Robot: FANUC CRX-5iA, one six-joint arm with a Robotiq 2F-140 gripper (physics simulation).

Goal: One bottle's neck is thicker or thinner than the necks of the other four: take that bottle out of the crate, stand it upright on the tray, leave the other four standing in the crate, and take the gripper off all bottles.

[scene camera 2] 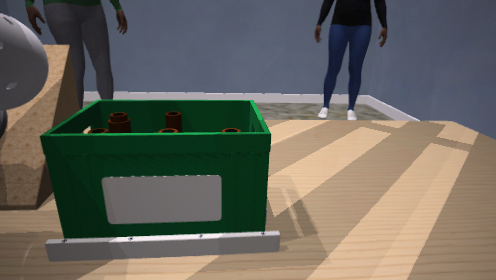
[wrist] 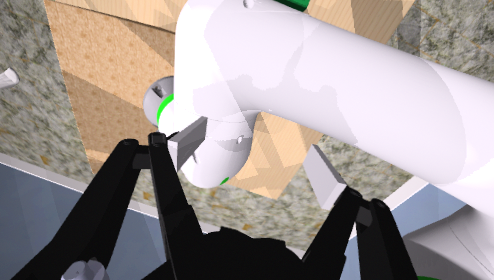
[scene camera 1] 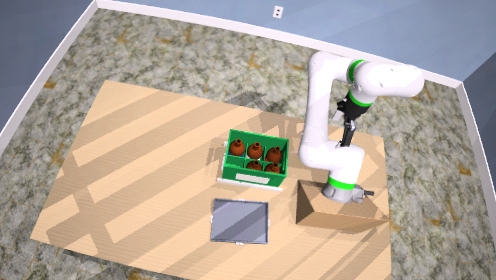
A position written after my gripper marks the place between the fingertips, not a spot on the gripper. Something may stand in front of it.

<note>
My gripper (wrist: 256, 141) is open and holds nothing. I also see a grey tray (scene camera 1: 238, 221).
</note>
